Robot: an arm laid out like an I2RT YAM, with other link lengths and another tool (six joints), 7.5 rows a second.
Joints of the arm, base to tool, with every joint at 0 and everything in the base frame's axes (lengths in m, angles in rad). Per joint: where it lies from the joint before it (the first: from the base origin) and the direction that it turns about. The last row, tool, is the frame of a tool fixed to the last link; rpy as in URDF.
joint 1: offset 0 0 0.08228 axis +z
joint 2: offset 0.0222 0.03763 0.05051 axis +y
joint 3: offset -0.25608 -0.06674 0 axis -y
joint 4: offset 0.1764 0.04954 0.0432 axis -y
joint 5: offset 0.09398 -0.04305 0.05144 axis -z
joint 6: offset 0.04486 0 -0.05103 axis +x
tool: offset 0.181 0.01 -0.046 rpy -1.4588 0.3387 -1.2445
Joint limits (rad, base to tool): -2.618..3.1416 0..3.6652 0..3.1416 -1.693..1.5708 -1.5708..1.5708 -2.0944..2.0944
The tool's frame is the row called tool.
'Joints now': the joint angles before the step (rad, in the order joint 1, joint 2, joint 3, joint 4, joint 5, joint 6). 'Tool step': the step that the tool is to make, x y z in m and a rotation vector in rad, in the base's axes. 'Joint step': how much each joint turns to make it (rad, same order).
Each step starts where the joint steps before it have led.
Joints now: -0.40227 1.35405 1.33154 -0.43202 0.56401 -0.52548
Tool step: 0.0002 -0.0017 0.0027 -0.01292 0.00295 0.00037
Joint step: 0.00009 0.00026 -0.00108 0.01123 0.00542 -0.01407
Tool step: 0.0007 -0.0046 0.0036 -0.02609 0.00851 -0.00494
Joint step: -0.00024 0.00670 -0.00630 0.03023 0.01581 -0.02721
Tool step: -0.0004 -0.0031 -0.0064 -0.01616 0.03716 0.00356
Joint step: -0.00064 0.01080 -0.02462 0.02662 0.00850 -0.03427
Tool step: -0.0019 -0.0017 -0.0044 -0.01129 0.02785 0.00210
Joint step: -0.00071 0.00287 -0.01922 0.01484 0.00654 -0.02477
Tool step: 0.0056 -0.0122 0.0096 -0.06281 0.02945 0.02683
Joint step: -0.02149 0.01625 -0.01464 0.08508 -0.01615 -0.10001
